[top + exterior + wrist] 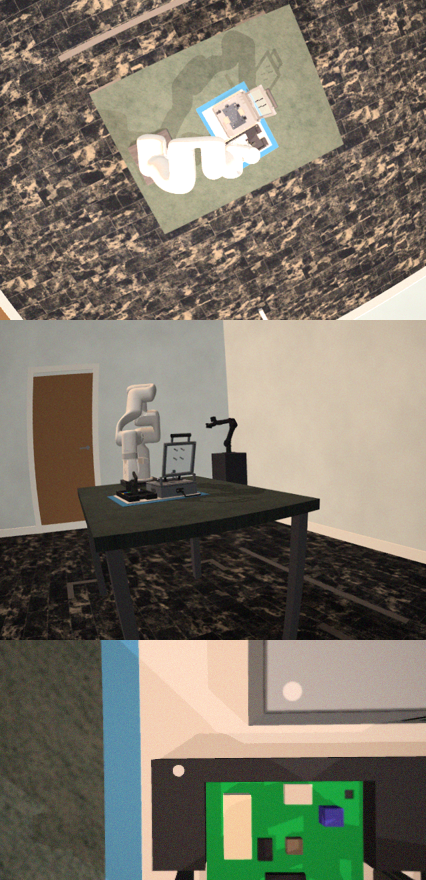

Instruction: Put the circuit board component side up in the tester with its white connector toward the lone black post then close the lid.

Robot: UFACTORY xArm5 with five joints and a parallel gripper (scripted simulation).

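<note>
Right now my hand is right at the green circuit board. Also, from my hand: clear lid 180 mm to the left, 180 mm ahead, 160 mm above; then dark nest 180 mm to the left, 60 mm ahead, 50 mm above; then black block 230 mm to the left, 60 mm above, 10 mm behind.
</note>
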